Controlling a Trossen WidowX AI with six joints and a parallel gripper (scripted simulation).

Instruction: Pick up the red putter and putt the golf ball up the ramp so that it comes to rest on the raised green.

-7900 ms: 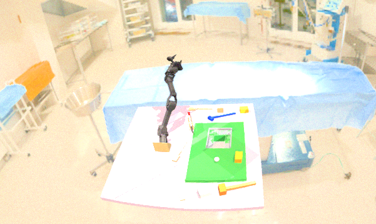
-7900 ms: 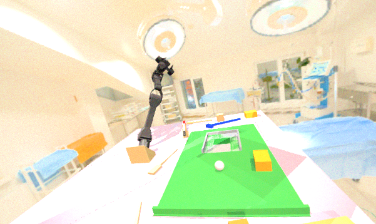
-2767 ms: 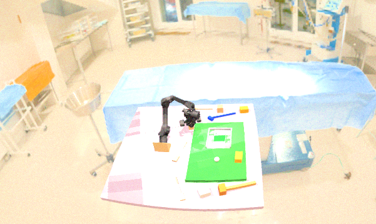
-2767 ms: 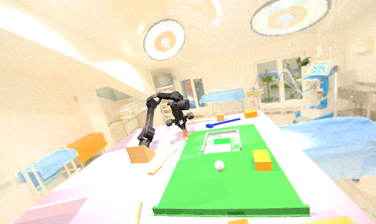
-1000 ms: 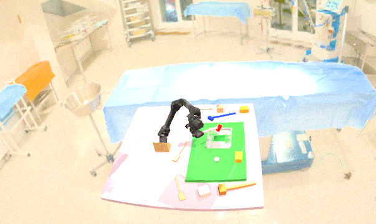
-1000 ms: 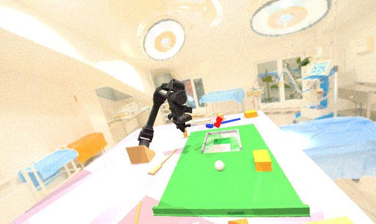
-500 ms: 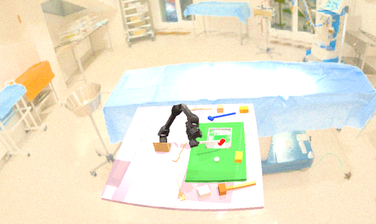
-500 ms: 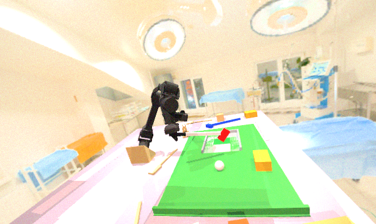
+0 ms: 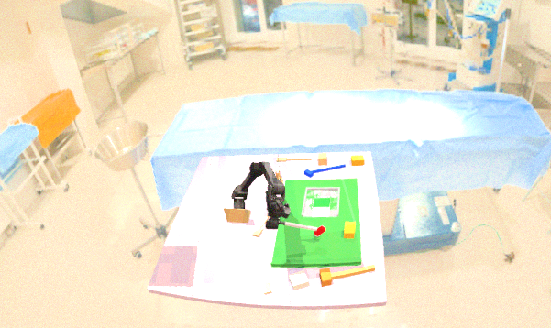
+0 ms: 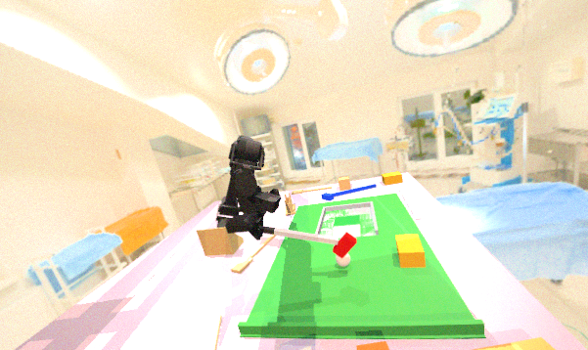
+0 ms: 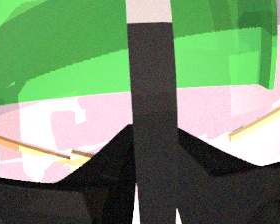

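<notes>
Right now my gripper tip is 120 mm short of the red putter, 10 mm to the right of it and 10 mm above it. From my gripper tip the other things lie so: green mat (200 mm ahead, 200 mm to the left, 140 mm below); then white golf ball (210 mm ahead, 70 mm to the left, 120 mm below); then blue putter (180 mm ahead, 660 mm to the left, 130 mm below).
</notes>
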